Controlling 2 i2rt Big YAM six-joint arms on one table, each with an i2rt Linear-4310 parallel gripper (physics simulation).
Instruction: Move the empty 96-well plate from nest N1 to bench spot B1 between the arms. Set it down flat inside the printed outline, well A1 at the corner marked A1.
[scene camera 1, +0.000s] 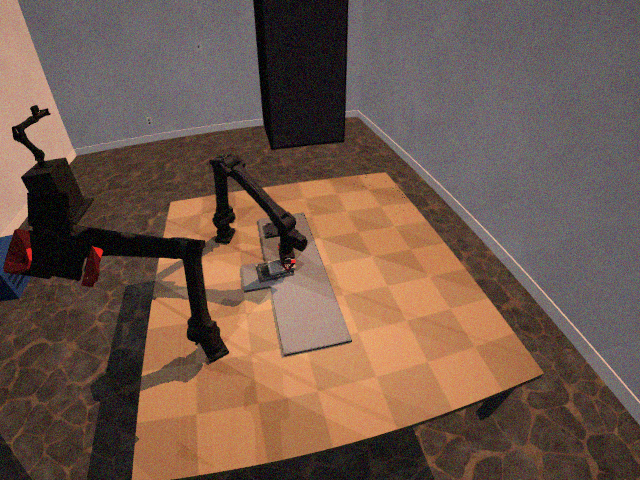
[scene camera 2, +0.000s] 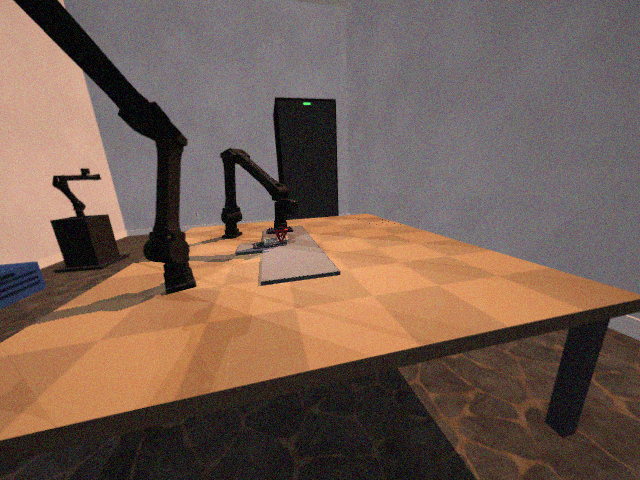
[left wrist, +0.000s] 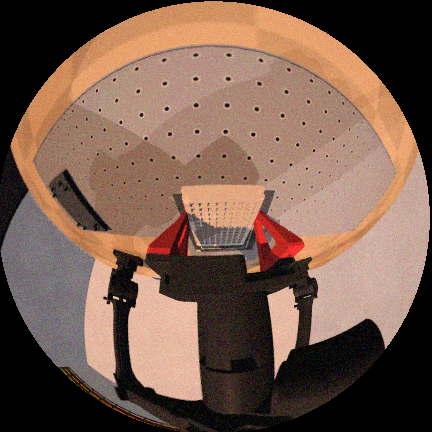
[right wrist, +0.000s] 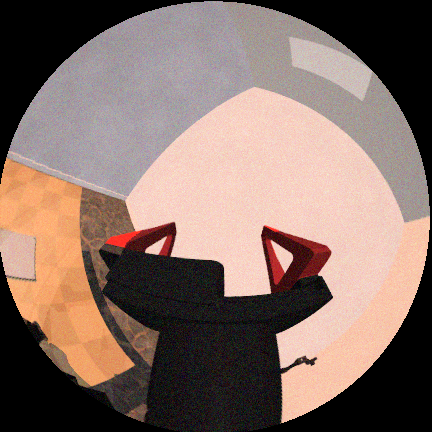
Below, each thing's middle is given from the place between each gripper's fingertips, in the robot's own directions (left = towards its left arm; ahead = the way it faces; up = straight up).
Now: the well plate (left wrist: 219, 214) 30 cm ahead of my right hand, 85 cm to the left of it and 82 cm below it. Round my right hand: dark holder (left wrist: 62, 186) (30 cm ahead, 116 cm to the left, 83 cm below).
The well plate is 20 mm behind my left hand. From my left hand the other things lie so: dark holder 20 mm behind, 310 mm to the left.
